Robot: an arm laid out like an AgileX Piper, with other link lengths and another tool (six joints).
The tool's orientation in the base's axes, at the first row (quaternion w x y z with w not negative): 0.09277, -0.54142, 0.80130, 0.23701
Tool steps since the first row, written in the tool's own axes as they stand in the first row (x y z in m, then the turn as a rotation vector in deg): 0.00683, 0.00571, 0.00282, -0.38, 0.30, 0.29; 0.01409, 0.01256, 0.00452, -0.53, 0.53, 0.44; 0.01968, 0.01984, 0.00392, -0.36, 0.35, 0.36; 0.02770, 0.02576, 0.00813, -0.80, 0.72, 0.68; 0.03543, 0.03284, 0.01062, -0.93, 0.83, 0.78; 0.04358, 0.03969, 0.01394, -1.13, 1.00, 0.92
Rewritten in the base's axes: -0.00822, -0.00255, -0.00363, -0.15, 0.54, -0.01; -0.01753, -0.00565, -0.00614, -0.32, 0.81, -0.02; -0.02631, -0.00835, -0.00585, -0.22, 0.57, -0.07; -0.03535, -0.01115, -0.01111, -0.41, 1.20, -0.07; -0.04513, -0.01419, -0.01443, -0.47, 1.39, -0.07; -0.05497, -0.01724, -0.01871, -0.56, 1.67, -0.06
